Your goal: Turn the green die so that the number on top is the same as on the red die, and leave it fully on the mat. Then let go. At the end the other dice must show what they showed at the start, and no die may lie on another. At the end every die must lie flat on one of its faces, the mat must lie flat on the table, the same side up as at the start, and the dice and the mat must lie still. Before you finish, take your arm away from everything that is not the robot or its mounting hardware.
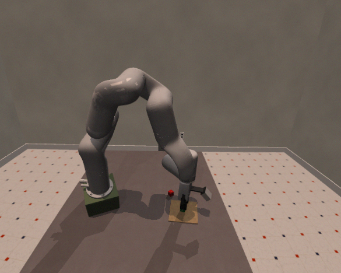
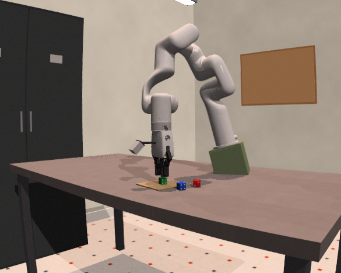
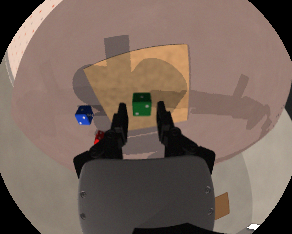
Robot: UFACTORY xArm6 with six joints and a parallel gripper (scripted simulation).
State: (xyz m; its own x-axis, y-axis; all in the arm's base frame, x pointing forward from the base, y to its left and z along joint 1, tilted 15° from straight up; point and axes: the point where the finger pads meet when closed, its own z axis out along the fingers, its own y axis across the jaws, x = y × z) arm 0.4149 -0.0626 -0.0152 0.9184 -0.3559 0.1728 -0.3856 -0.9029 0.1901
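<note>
Right now the green die is 4 cm below my hand. Also, from my hand: red die 12 cm to the left, 5 cm behind, 4 cm below; tan mat 5 cm below; blue die 10 cm to the left, 4 cm below, 2 cm ahead.
</note>
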